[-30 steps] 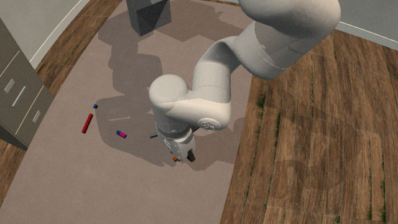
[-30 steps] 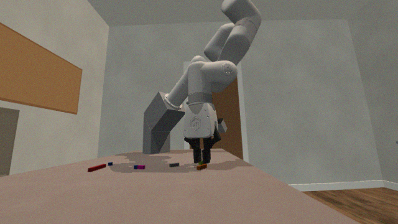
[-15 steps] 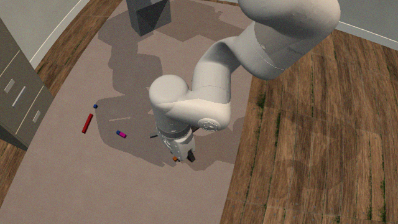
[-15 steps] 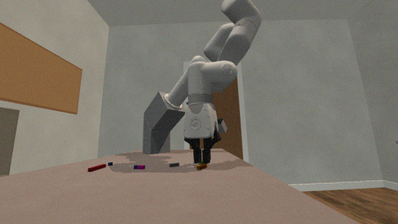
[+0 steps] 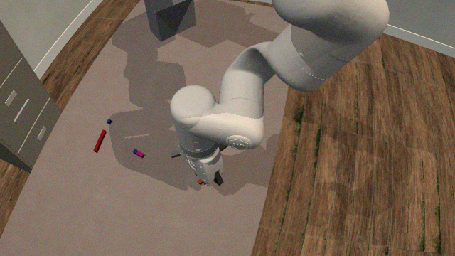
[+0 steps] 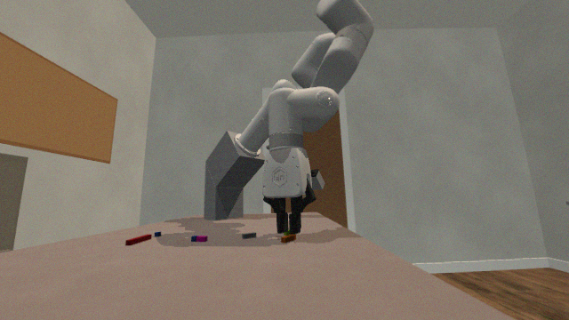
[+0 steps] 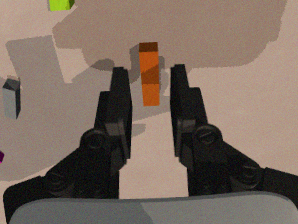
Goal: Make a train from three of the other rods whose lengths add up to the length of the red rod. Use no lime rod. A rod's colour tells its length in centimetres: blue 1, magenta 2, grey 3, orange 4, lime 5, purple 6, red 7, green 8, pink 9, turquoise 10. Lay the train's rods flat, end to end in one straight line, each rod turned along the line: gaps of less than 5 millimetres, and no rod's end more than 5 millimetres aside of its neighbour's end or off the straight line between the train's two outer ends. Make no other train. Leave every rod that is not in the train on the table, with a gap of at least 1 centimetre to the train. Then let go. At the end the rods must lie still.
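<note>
My gripper is now 3 cm above the orange rod. Also, from my hand: lime rod 8 cm behind, 3 cm below, 1 cm to the right; grey rod 10 cm to the right, 3 cm below, 2 cm behind; magenta rod 18 cm to the right, 3 cm below, 2 cm ahead.
</note>
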